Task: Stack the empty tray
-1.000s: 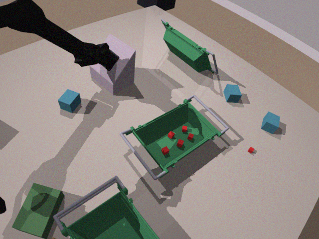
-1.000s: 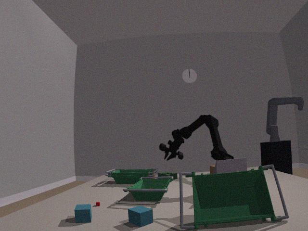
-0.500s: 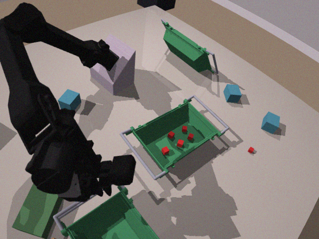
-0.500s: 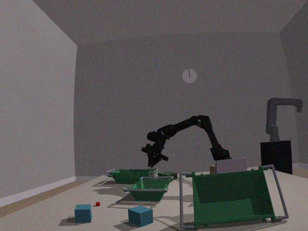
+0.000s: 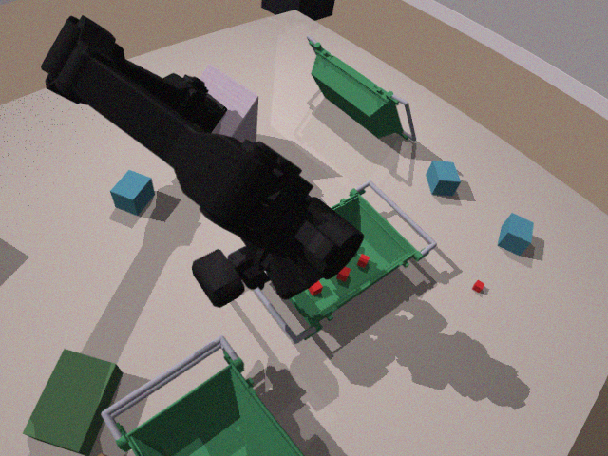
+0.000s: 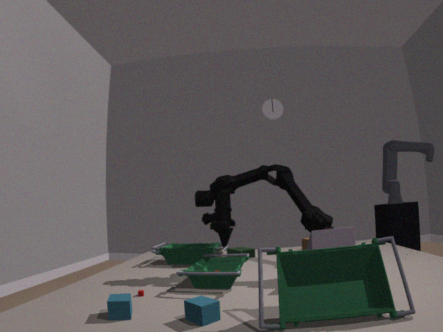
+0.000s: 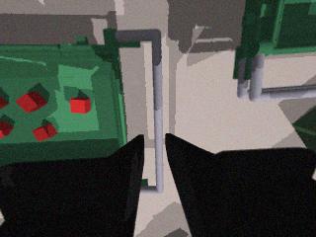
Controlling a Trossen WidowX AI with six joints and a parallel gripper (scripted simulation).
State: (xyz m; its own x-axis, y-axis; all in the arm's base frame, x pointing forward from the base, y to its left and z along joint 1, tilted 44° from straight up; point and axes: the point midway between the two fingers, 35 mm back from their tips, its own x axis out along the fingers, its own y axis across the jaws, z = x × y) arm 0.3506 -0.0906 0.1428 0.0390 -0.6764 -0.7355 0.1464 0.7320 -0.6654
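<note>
My gripper tip is now 250 mm past the green tray, 520 mm to the right of it and 20 mm above it. Also, from my gripper tip: green box (60 mm behind, 290 mm to the right, 80 mm below); small red block (230 mm ahead, 320 mm to the left, 90 mm below).
</note>
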